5 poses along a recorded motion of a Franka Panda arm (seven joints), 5.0 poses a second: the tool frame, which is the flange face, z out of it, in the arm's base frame.
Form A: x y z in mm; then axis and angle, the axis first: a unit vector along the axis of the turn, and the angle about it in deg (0 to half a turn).
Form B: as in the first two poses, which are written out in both.
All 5 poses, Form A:
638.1, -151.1, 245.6, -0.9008, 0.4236, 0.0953, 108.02
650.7, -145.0, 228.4, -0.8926, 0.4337, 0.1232, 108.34
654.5, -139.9, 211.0, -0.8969, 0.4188, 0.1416, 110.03
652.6, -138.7, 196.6, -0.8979, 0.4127, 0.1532, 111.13
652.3, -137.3, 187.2, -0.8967, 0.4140, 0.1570, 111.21
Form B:
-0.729, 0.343, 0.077, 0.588, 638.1, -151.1, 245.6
-0.724, 0.352, 0.100, 0.585, 650.7, -145.0, 228.4
-0.735, 0.343, 0.116, 0.573, 654.5, -139.9, 211.0
-0.741, 0.340, 0.126, 0.565, 652.6, -138.7, 196.6
-0.740, 0.342, 0.130, 0.565, 652.3, -137.3, 187.2

